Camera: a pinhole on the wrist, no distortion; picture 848 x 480 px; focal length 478.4 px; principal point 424.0 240.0 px. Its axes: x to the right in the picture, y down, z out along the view. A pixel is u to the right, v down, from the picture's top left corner.
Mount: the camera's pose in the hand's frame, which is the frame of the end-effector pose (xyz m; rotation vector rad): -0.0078 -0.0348 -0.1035 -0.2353 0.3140 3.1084
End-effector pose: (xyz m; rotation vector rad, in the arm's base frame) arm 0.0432 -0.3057 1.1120 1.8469 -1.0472 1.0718
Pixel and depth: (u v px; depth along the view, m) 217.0 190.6 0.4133
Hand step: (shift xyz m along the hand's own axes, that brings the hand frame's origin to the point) 0.1088 0.0907 0.3152
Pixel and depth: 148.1 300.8 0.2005
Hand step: 0.0762 -0.0190 0.1131
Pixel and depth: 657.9 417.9 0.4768
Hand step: -0.3131 -0.1150 0.3586
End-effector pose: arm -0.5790 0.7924 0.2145 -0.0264 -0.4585 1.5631
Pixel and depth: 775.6 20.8 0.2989
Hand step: -0.2661 0.1576 0.1260
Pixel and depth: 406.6 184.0 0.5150
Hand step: -0.0642 0.1271 0.3862
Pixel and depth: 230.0 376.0 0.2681
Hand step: 0.0582 -0.0553 0.1876
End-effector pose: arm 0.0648 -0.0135 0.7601 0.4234 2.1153 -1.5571
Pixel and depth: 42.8 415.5 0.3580
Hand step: 0.2181 -0.0902 0.3121
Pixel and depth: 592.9 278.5 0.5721
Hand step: -0.2933 0.0329 0.4295
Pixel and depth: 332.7 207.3 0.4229
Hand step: 0.0100 0.0784 0.3125
